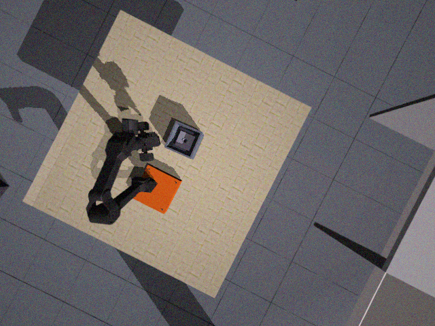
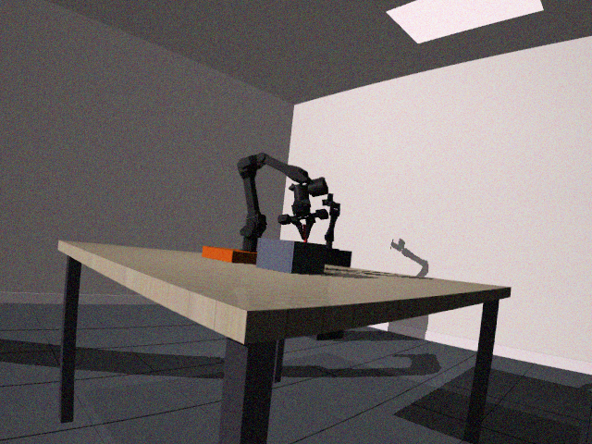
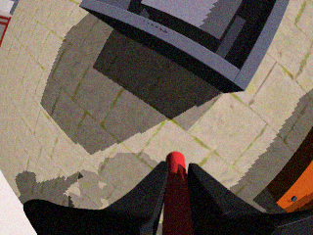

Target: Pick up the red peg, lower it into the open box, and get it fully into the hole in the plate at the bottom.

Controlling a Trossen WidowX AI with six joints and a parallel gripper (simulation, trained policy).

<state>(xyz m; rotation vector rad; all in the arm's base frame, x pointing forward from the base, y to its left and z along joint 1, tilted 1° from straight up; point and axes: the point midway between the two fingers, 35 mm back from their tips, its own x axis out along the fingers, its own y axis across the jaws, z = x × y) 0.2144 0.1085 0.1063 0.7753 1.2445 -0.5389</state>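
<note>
Right now the grey plate is 100 mm ahead of my gripper tip, 120 mm to the right of it and 70 mm below it. Also, from my gripper tip: blue-grey box (100 mm ahead, 120 mm to the right, 90 mm below); then red peg (10 mm behind, 10 mm to the left, 20 mm above).
</note>
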